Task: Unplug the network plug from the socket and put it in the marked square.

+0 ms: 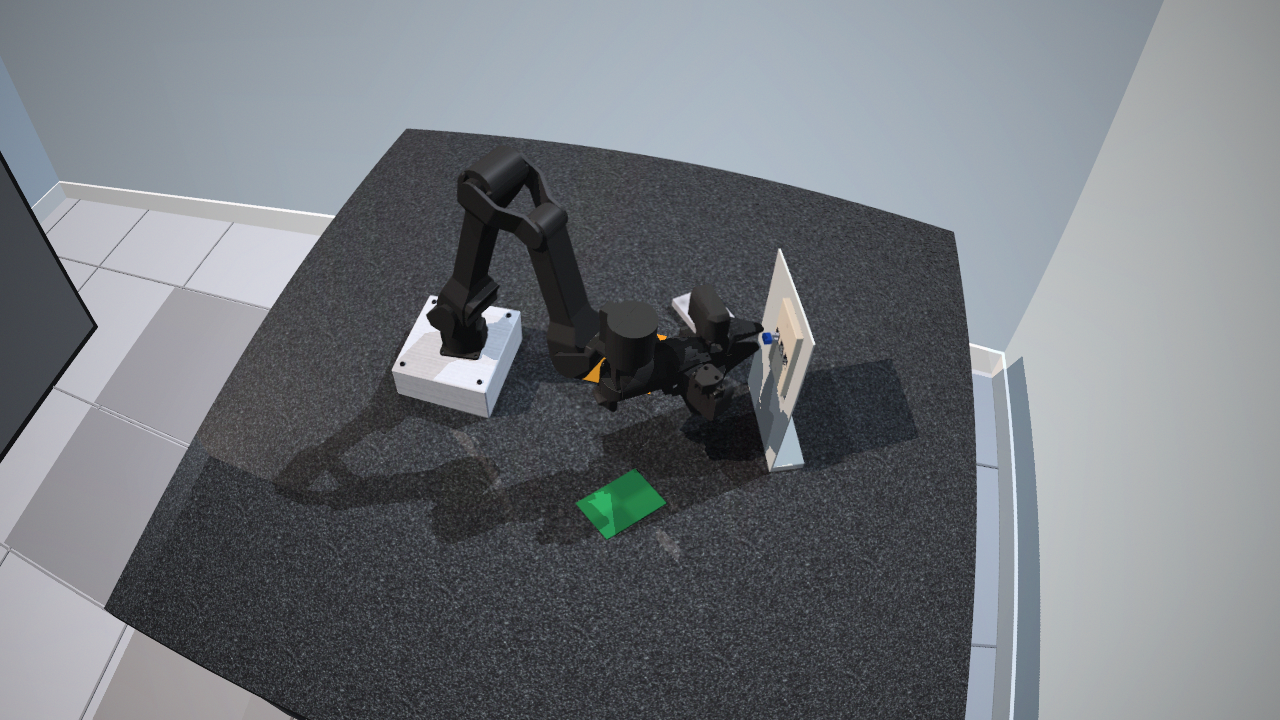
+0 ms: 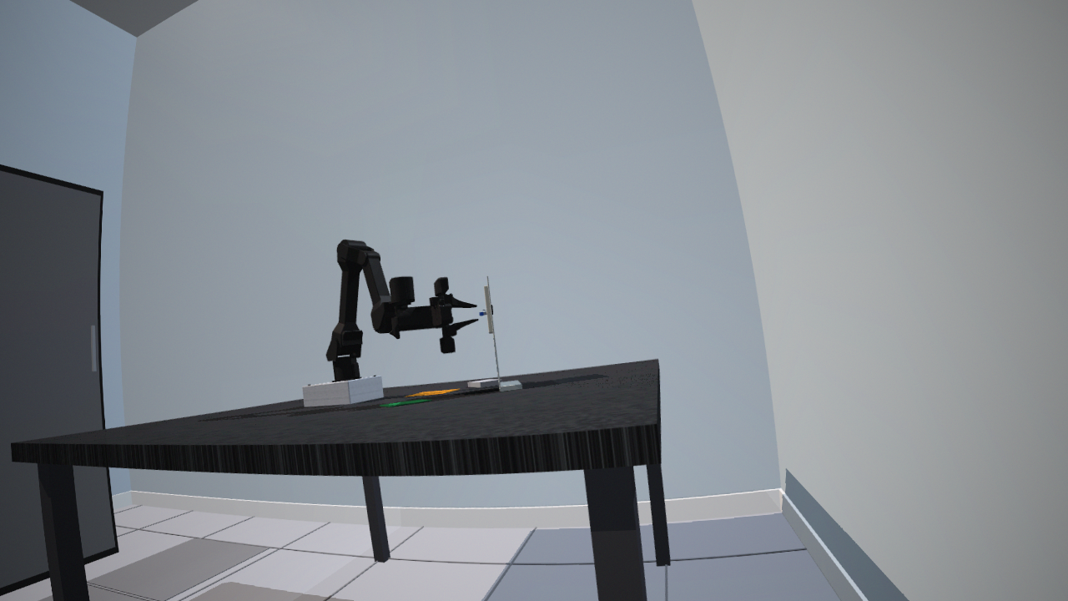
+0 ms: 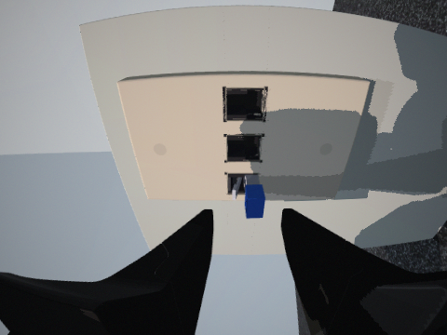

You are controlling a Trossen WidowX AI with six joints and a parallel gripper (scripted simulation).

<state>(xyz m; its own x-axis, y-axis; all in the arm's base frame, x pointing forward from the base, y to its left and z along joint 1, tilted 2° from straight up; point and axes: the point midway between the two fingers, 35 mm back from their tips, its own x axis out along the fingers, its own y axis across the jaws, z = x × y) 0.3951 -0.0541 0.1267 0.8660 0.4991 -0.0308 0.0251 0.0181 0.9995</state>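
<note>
My gripper tip is now 20 mm short of the network plug. Round my gripper tip: upright panel: 70 mm below, 40 mm ahead; thin grey tab: 30 mm ahead, 10 mm to the left; flat block: 210 mm to the left, 190 mm below, 60 mm behind.
</note>
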